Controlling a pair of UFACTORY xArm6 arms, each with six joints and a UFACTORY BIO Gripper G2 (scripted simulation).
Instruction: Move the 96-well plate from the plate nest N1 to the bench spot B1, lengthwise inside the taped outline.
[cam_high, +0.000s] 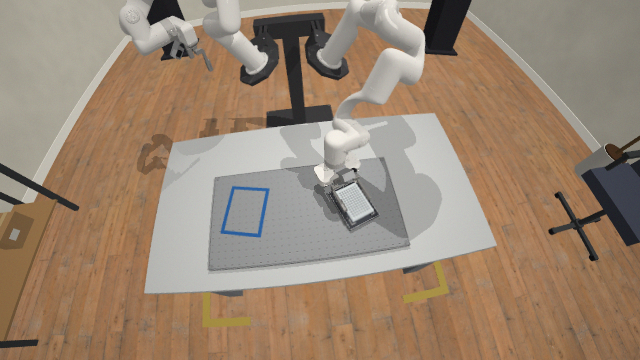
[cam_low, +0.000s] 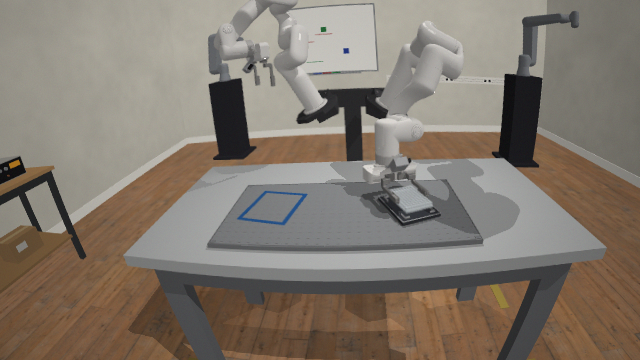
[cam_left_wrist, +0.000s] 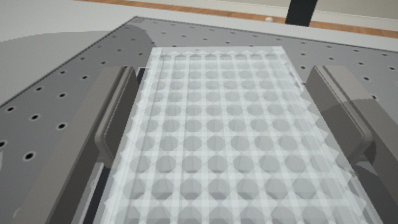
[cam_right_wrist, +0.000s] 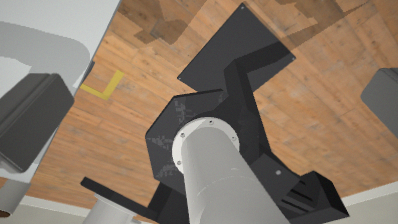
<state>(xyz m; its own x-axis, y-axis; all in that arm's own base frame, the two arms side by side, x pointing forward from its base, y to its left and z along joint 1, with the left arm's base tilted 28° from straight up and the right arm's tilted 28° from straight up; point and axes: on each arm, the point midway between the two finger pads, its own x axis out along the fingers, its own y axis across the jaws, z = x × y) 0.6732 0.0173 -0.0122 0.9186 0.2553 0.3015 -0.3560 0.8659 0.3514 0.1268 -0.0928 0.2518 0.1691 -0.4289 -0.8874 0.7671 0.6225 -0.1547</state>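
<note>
Right now the black plate nest is 4 cm below my left hand. From my left hand the other things lie so: white 96-well plate (1 cm below).
</note>
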